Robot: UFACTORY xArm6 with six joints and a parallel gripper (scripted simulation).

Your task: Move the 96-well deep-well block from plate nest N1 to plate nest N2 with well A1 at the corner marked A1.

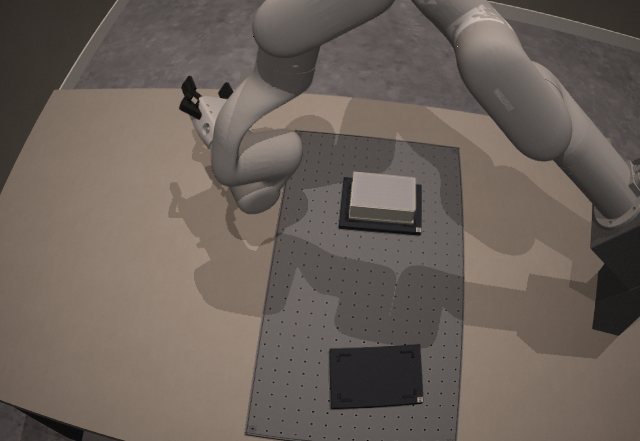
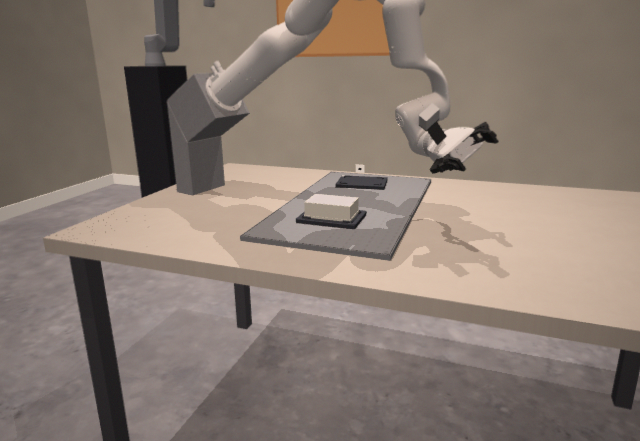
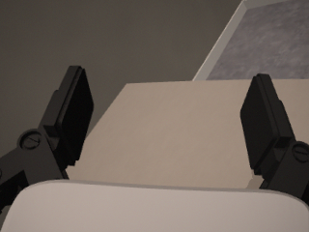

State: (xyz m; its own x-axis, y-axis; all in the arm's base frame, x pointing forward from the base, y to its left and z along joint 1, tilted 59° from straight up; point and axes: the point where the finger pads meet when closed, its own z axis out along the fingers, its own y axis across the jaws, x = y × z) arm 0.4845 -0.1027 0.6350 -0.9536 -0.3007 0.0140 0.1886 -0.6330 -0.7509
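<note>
Now: hand 360 mm past the 96-well deep-well block, 190 mm above it and 60 mm to the right of it. Round my hand: plate nest N2: 430 mm to the left, 400 mm behind, 220 mm below; plate nest N1: 360 mm behind, 220 mm below, 60 mm to the left; white corner mark: 480 mm behind, 470 mm to the left, 210 mm below.
</note>
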